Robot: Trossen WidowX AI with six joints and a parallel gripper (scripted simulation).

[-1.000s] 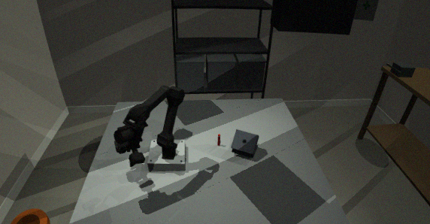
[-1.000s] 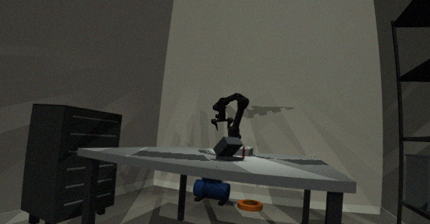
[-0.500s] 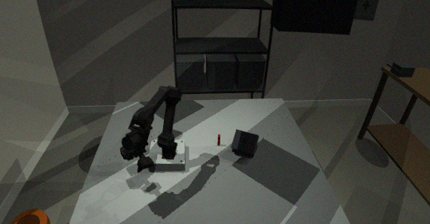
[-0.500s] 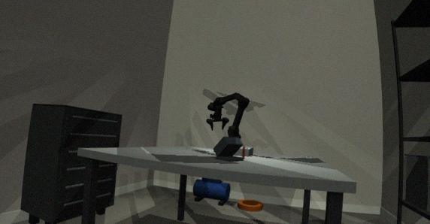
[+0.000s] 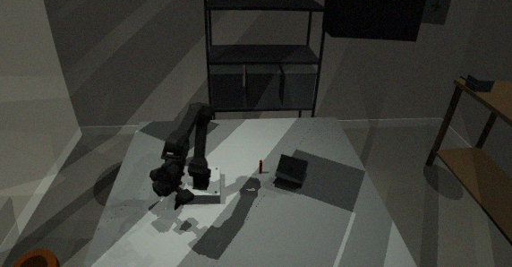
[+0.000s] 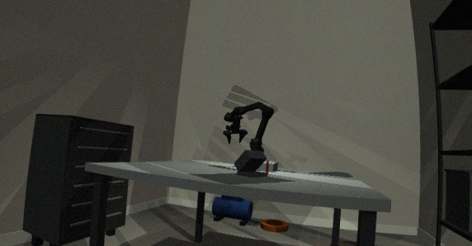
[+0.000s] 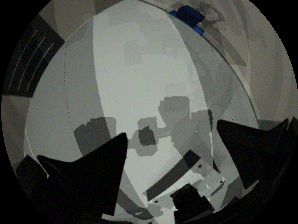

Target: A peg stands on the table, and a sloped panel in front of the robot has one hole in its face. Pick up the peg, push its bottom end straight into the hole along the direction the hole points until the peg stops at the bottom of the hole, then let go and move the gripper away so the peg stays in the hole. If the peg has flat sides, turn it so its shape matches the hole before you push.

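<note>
The red round peg lies 360 mm ahead of my gripper tip, 380 mm to the left of it and 120 mm below it. The rest, counted from my gripper tip: sloped panel (500 mm ahead, 330 mm to the left, 100 mm below).
</note>
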